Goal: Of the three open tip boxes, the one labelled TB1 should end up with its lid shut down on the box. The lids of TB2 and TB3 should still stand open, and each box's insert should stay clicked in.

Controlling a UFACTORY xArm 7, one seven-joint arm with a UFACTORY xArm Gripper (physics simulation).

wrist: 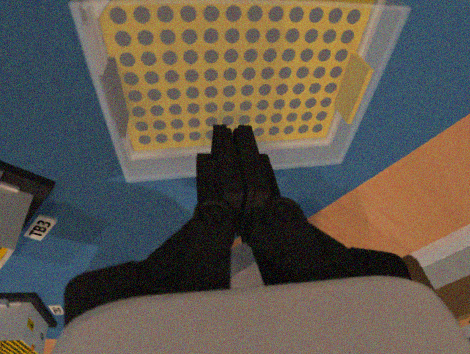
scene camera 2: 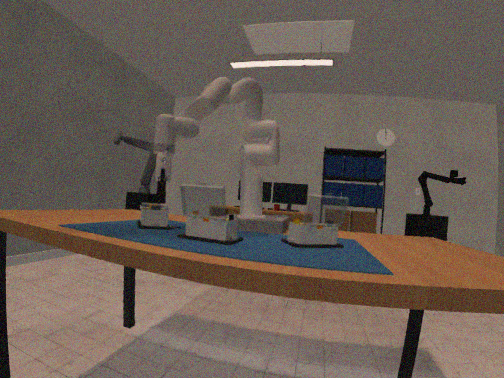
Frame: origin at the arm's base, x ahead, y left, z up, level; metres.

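Seen in the pictures: gripper, fingertip midpoint: (wrist: 227, 149) (scene camera 2: 160, 202); arm's base, link origin: (scene camera 2: 251, 217).
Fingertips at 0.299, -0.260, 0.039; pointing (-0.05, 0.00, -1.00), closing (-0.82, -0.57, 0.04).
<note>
Offsets run from my fingertips to a thing's top centre, as dx, dy, dz. "spot": to the spot under its first point. Level surfaces: height alone.
A box {-0.002, -0.011, -0.005} (scene camera 2: 154, 216) (wrist: 336, 155) at the left of the mat shows a yellow insert {+0.006, -0.021, -0.008} (wrist: 285, 45) through clear plastic. No lid stands up from it; its clear lid seems to lie over the box, but full closure cannot be told. Its label is not visible. My gripper (scene camera 2: 161, 196) (wrist: 227, 149) is shut and empty, fingertips over the box's near edge; contact is unclear. The middle box {+0.088, +0.238, -0.017} (scene camera 2: 212, 230) and right box {-0.007, +0.510, -0.017} (scene camera 2: 312, 235) have raised lids {spot: +0.179, +0.241, +0.028} (scene camera 2: 204, 199) {spot: +0.068, +0.567, +0.035} (scene camera 2: 334, 206). A label reading TB3 {spot: +0.032, +0.240, -0.081} (wrist: 41, 228) lies beside a grey box (wrist: 14, 205). Insert seating is unclear.
The boxes stand on a blue mat {dz -0.083} (scene camera 2: 300, 256) on a wooden table {dz -0.086} (scene camera 2: 415, 255). Another box (wrist: 17, 320) shows at the lower left of the wrist view, with a small unreadable label {spot: -0.056, +0.486, -0.081} (wrist: 56, 310). The arm base (scene camera 2: 260, 223) stands behind the boxes.
</note>
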